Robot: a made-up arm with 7 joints.
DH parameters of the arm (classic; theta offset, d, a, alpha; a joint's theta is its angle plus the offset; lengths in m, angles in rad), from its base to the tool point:
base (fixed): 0 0.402 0.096 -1.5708
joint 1: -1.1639 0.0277 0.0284 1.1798
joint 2: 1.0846 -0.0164 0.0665 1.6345
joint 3: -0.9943 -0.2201 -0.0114 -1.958
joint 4: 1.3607 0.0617 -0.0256 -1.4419
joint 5: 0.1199 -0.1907 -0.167 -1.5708
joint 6: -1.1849 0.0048 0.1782 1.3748
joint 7: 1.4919 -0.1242 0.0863 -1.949
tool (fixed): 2.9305 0.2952 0 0
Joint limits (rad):
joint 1: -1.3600..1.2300
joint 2: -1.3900..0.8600
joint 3: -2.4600..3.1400
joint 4: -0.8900..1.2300
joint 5: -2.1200..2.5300
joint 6: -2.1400..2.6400
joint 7: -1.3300..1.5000
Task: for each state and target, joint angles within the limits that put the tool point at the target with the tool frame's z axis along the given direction. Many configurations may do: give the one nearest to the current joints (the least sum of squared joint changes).
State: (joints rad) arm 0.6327 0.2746 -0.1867 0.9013 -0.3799 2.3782 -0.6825
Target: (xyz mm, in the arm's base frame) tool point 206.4 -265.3 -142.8 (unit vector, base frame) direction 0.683 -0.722 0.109
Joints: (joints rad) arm 0.5411 0.5500 -0.2407 0.8995 -0.3036 2.0257 -1.2025
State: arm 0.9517 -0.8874 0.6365 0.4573 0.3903 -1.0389 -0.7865
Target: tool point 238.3 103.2 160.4 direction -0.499 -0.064 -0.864
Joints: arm 1.2300 -1.3900 0.1801 1.1078 0.8633 -0.7039 -0.4493
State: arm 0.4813 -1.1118 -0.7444 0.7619 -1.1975 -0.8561 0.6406
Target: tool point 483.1 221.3 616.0 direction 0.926 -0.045 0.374
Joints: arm -0.2130 -1.2789 -0.3872 0.8470 -1.4175 -0.5428 0.5800
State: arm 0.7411 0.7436 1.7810 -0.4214 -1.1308 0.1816 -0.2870
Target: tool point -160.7 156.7 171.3 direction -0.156 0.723 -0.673
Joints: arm 0.7690 0.8600 1.2503 -0.6121 -0.6724 -0.2851 -1.0010
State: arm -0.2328 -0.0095 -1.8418 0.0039 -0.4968 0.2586 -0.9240
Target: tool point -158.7 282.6 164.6 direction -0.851 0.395 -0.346
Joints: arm 0.3841 0.2546 -1.9066 0.7810 -1.0731 -0.4445 -0.9762
